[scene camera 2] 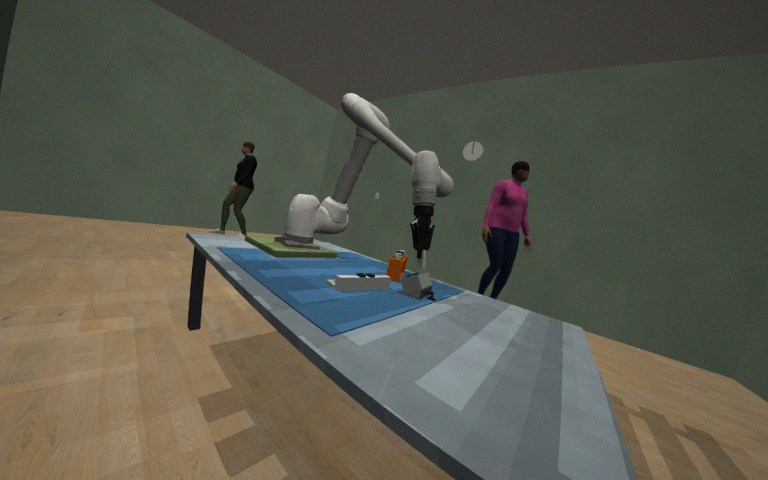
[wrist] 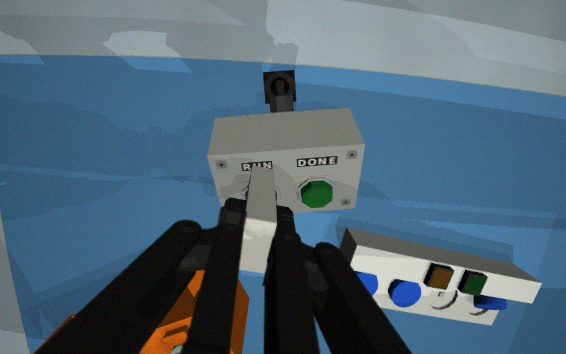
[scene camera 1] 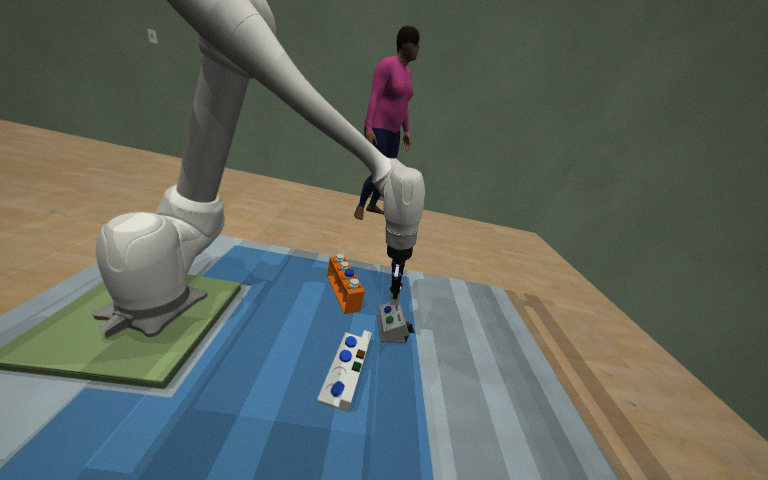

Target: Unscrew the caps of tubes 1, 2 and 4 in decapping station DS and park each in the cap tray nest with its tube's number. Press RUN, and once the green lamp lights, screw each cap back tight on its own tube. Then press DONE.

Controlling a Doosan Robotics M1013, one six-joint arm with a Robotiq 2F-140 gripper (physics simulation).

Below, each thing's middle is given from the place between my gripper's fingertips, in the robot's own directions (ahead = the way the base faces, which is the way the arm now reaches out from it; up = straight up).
Now: hand 50 mm to the left of the green DONE button (wrist: pixel 315 194) and 30 mm above it. The rest, counted from my hand: grey button box (scene camera 1: pixel 398 331) 30 mm ahead, 10 mm to the right, 50 mm below.
